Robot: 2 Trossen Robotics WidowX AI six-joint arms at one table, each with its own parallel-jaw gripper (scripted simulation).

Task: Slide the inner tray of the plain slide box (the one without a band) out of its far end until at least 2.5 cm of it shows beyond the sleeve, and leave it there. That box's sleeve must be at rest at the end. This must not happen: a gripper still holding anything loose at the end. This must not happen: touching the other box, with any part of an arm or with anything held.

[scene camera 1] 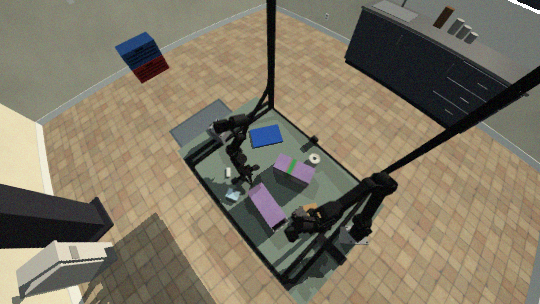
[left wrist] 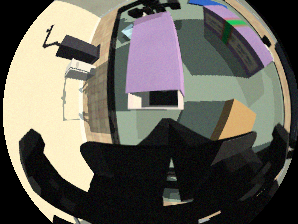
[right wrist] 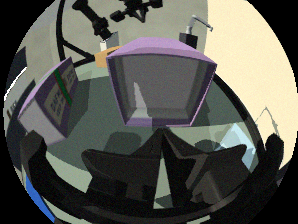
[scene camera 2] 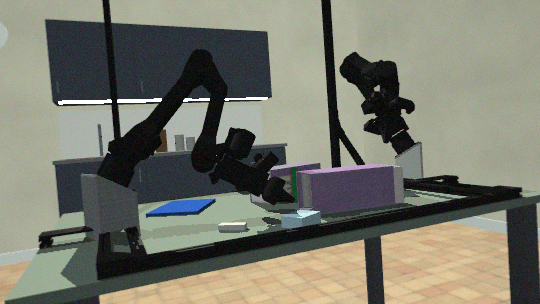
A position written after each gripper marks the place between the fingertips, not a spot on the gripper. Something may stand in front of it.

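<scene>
There's a blue mat [scene camera 2: 183, 207] to see here, and a tan pad [left wrist: 235, 119] too. As for the grippers, you can see the right gripper [scene camera 2: 294, 200], which the right wrist view also picks out, with that gripper [right wrist: 161, 132]. The left gripper [scene camera 2: 385, 142] is visible as well, and the left wrist view has the left gripper [left wrist: 166, 122] in it too.
</scene>
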